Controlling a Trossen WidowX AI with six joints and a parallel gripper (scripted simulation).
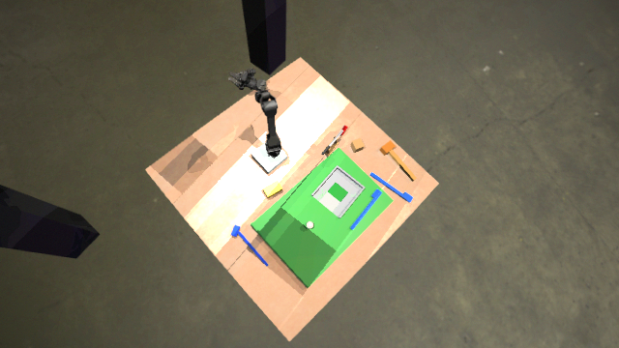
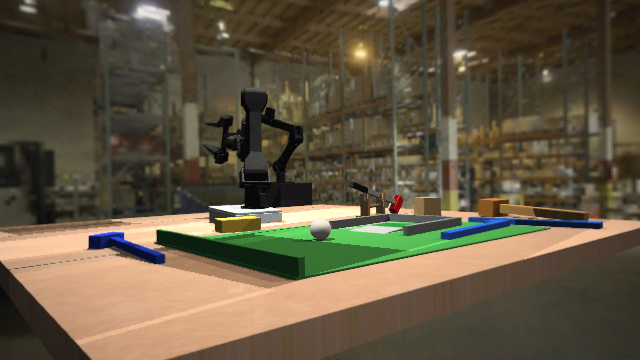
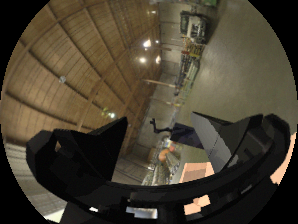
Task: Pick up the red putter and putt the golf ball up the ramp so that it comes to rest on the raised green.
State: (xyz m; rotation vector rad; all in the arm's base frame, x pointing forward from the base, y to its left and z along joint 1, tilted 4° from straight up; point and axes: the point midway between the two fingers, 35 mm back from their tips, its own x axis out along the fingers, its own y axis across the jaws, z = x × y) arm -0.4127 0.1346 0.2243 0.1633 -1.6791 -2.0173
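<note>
The red putter lies 670 mm ahead of my gripper tip, 180 mm to the left of it and 240 mm below it. Round my gripper tip: yellow block: 570 mm ahead, 300 mm to the right, 290 mm below; tan block: 800 mm ahead, 260 mm to the left, 270 mm below; green mat: 900 mm ahead, 220 mm to the right, 300 mm below.
</note>
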